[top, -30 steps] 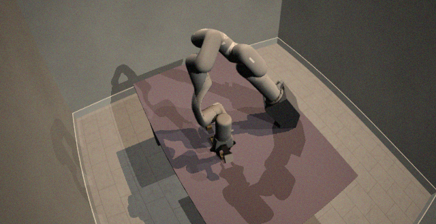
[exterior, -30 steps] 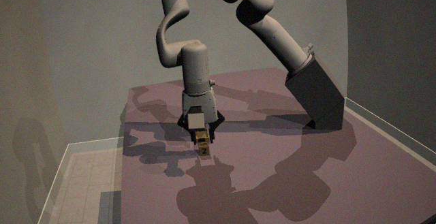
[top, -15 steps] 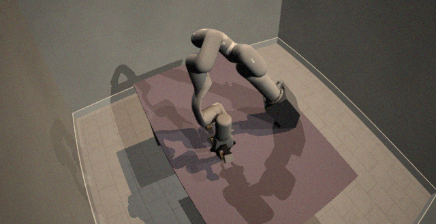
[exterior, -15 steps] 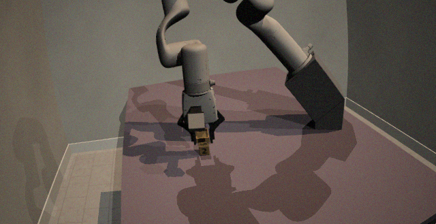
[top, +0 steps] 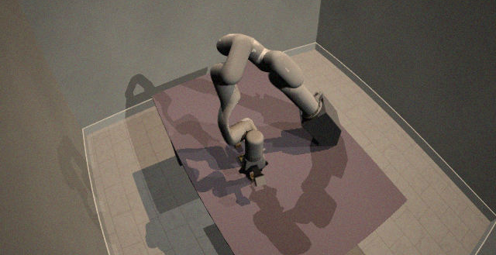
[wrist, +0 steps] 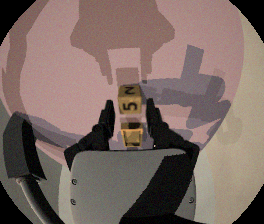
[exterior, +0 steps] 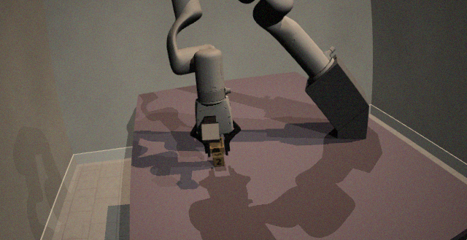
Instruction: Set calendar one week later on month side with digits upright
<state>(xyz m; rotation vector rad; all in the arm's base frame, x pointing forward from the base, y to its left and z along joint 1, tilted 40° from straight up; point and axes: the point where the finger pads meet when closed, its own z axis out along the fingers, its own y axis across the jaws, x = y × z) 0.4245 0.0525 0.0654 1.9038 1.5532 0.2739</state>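
Now: the yellow digit cube 40 mm below my hand. Also, from my hand: tray: 100 mm to the right, 40 mm below, 40 mm behind.
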